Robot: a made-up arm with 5 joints. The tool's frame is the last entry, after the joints.
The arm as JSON. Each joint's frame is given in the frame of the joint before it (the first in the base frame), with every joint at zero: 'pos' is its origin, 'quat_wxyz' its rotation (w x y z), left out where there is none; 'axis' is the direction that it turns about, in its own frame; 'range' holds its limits. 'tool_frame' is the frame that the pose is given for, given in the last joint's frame.
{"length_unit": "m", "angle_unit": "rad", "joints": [
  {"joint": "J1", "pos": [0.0, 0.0, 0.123], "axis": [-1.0, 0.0, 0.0], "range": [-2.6, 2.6]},
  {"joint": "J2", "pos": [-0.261, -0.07, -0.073], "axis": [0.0, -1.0, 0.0], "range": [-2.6, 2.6]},
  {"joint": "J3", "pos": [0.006, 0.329, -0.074], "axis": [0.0, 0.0, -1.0], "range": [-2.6, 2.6]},
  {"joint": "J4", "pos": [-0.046, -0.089, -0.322], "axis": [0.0, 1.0, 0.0], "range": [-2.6, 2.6]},
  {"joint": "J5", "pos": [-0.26, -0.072, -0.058], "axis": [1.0, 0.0, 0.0], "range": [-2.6, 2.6]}
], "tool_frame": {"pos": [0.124, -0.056, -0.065]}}
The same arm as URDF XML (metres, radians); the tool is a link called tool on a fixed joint. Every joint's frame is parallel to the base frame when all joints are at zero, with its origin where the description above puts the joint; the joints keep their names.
<robot name="arm">
  <joint name="J1" type="revolute">
    <parent link="base"/>
    <child link="link1"/>
    <origin xyz="0 0 0.123"/>
    <axis xyz="-1 0 0"/>
    <limit lower="-2.6" upper="2.6"/>
  </joint>
  <joint name="J2" type="revolute">
    <parent link="link1"/>
    <child link="link2"/>
    <origin xyz="-0.261 -0.07 -0.073"/>
    <axis xyz="0 -1 0"/>
    <limit lower="-2.6" upper="2.6"/>
  </joint>
  <joint name="J3" type="revolute">
    <parent link="link2"/>
    <child link="link3"/>
    <origin xyz="0.006 0.329 -0.074"/>
    <axis xyz="0 0 -1"/>
    <limit lower="-2.6" upper="2.6"/>
  </joint>
  <joint name="J4" type="revolute">
    <parent link="link3"/>
    <child link="link4"/>
    <origin xyz="-0.046 -0.089 -0.322"/>
    <axis xyz="0 1 0"/>
    <limit lower="-2.6" upper="2.6"/>
  </joint>
  <joint name="J5" type="revolute">
    <parent link="link4"/>
    <child link="link5"/>
    <origin xyz="-0.26 -0.072 -0.058"/>
    <axis xyz="1 0 0"/>
    <limit lower="-2.6" upper="2.6"/>
  </joint>
  <joint name="tool_fixed" type="fixed">
    <parent link="link5"/>
    <child link="tool"/>
    <origin xyz="0.124 -0.056 -0.065"/>
  </joint>
  <link name="base"/>
  <link name="link1"/>
  <link name="link2"/>
  <link name="link3"/>
  <link name="link4"/>
  <link name="link5"/>
  <link name="tool"/>
</robot>

